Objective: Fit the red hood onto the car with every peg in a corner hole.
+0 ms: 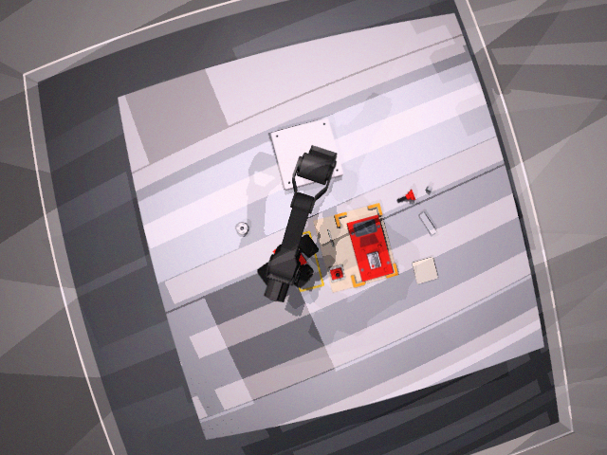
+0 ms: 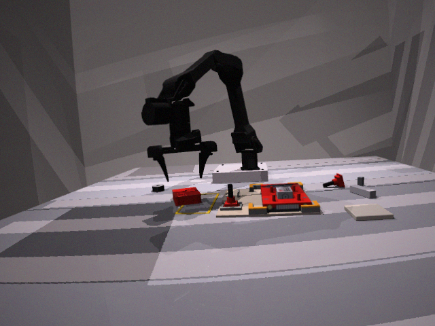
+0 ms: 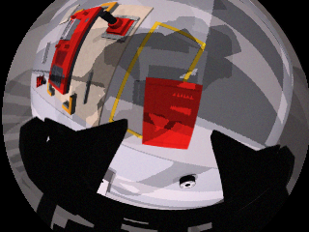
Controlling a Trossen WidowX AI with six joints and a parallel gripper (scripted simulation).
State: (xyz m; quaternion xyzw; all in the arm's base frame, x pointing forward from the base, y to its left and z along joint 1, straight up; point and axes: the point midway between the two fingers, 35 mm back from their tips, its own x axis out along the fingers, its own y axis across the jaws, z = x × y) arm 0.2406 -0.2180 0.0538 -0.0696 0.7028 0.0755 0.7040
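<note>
The red hood lies 4 cm below my gripper tip. Round my gripper tip: tan tile (40 cm to the left, 23 cm ahead, 5 cm below).
</note>
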